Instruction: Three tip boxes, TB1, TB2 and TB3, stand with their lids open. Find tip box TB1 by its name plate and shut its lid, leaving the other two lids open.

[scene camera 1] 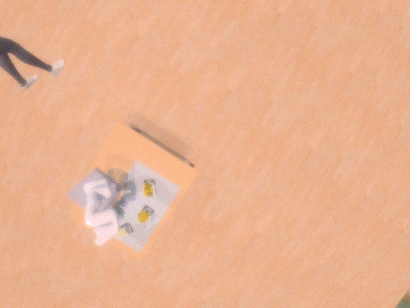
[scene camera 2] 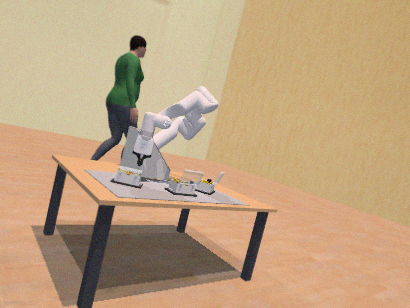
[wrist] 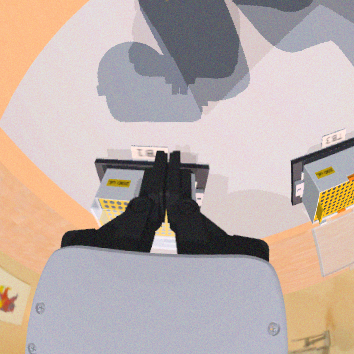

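Tip box TB1 stands at the mat's end; its name plate shows upside down in the wrist view, partly behind the fingers. No lid stands up on it in scene camera 2; a clear cover appears to lie over its yellow rack. My gripper is shut and empty, pointing down above TB1. Tip box TB3, with its plate, stands to the right in the wrist view, its clear lid open. In scene camera 2, the middle box and right box have raised lids.
The grey mat lies on the wooden table. The white arm reaches over the table. A person in green is behind the table. Arm shadows fall across the mat.
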